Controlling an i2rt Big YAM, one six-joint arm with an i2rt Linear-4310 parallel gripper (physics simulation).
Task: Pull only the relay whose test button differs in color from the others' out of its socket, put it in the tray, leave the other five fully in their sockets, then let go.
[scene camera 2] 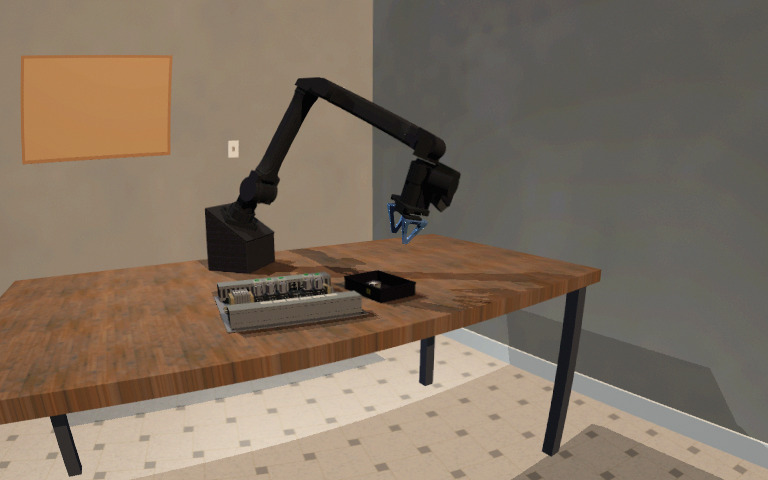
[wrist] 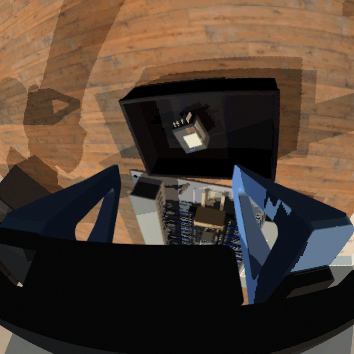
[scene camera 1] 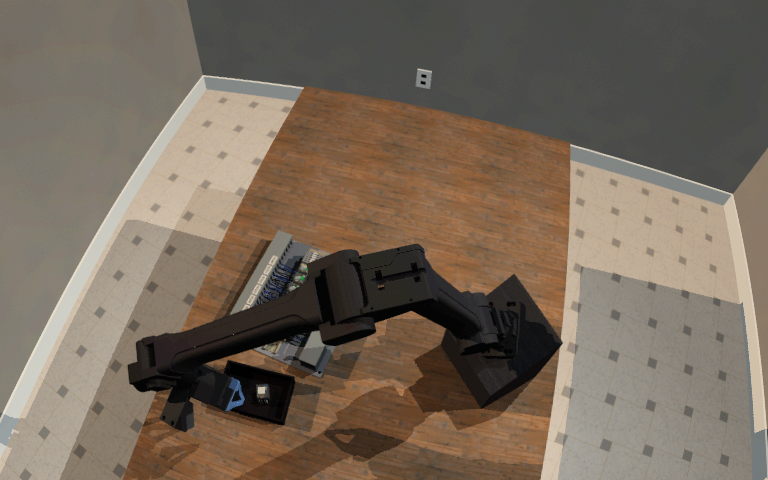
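A relay with a pale top and a small blue spot lies inside the black tray, its pins pointing sideways in the wrist view. My gripper is open and empty, with blue fingers, well above the tray and apart from the relay. In the scene camera 2 view, several relays with green spots on top stand in a row on the panel, with a gap in the row. Their exact seating is too small to tell.
The panel's grey wire duct runs along one long side, beside blue wiring. The panel's end is close to the tray. My arm hides part of the panel in the scene camera 1 view. The arm's black base block stands on the wooden table.
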